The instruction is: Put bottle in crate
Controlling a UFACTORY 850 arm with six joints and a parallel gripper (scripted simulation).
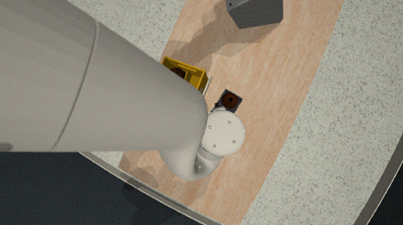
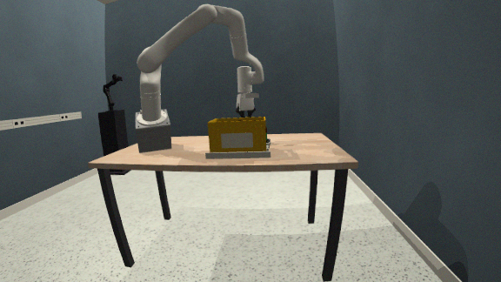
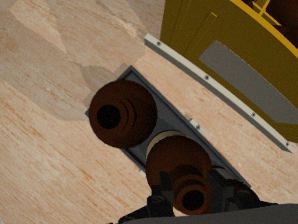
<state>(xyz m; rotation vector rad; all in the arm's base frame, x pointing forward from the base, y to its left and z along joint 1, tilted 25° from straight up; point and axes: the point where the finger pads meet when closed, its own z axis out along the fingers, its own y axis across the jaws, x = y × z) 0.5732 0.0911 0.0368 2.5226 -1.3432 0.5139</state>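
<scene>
Right now the brown bottle is 70 mm below my hand. From my hand the other things lie so: dark tray 140 mm below; yellow crate 40 mm behind, 220 mm to the right, 70 mm below.
</scene>
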